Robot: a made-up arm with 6 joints.
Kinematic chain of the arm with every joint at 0, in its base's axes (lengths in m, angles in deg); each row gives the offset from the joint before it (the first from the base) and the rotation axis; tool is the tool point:
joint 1: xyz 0 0 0.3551 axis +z
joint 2: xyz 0.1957 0 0 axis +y
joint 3: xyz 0 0 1.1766 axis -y
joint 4: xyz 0 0 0.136 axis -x
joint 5: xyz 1.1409 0 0 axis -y
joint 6: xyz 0.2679 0 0 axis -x
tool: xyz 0 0 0
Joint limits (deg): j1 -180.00..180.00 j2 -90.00..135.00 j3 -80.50..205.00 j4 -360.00..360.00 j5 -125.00..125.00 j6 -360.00..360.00
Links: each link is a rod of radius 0.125 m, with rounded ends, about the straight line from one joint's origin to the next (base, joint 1, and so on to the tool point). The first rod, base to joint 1, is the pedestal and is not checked.
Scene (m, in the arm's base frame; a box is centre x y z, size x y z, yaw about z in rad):
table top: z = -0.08
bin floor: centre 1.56 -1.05 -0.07 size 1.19 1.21 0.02 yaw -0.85
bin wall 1: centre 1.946 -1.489 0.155 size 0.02 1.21 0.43 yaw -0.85
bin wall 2: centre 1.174 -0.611 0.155 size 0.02 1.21 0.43 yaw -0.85
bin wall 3: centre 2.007 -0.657 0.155 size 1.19 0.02 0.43 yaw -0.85
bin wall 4: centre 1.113 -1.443 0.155 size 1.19 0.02 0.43 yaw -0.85
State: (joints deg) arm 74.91 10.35 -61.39 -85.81 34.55 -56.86
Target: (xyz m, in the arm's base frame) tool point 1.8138 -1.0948 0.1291
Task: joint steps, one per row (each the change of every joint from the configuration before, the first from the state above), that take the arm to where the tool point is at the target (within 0.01 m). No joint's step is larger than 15 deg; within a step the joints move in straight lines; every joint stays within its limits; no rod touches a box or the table.
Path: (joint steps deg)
1: -14.54 3.71 9.14 0.99 0.32 0.00
2: -14.53 3.72 9.14 0.98 0.33 0.00
3: -14.54 3.71 9.15 0.99 0.32 0.00
4: -14.54 3.71 9.14 0.98 0.33 0.00
5: -14.54 3.72 9.14 0.99 0.32 0.00
6: -14.53 3.71 9.14 0.98 0.32 0.00
7: -14.54 3.71 9.14 0.99 0.33 0.00
8: -0.09 7.89 -0.62 0.03 -0.89 0.00
9: -0.09 7.88 -0.62 0.04 -0.89 0.00

